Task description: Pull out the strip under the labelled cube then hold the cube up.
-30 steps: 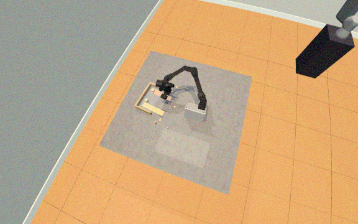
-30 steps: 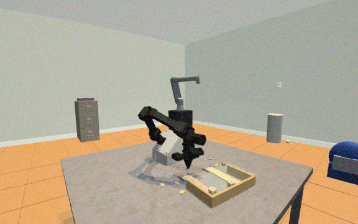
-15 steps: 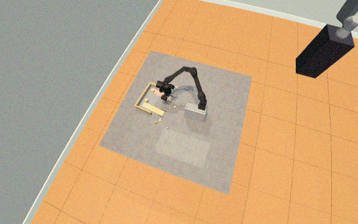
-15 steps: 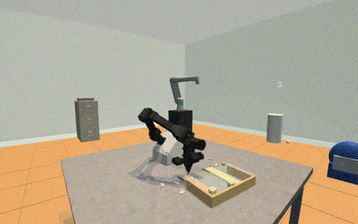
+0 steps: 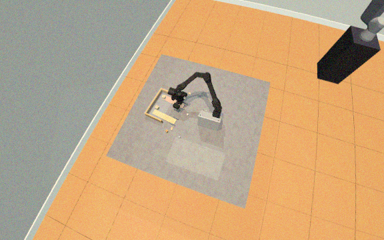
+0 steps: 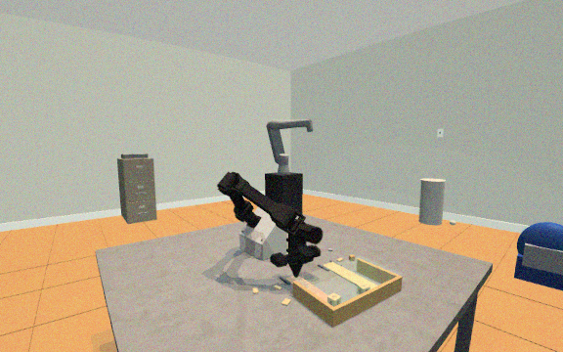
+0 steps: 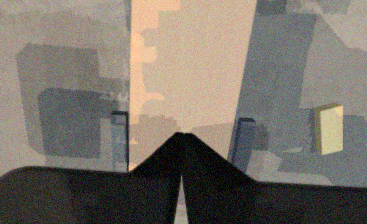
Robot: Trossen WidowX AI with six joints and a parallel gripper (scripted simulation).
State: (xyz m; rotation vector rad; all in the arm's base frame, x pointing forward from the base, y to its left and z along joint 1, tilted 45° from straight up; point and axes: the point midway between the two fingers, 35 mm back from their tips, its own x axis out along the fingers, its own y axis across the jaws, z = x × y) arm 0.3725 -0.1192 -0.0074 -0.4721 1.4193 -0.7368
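My gripper tip is now 9 cm short of the strip, 1 cm to the left of it and 1 cm above it. From my gripper tip the other things lie so: pale cube 10 cm behind, 9 cm to the left, 1 cm below.
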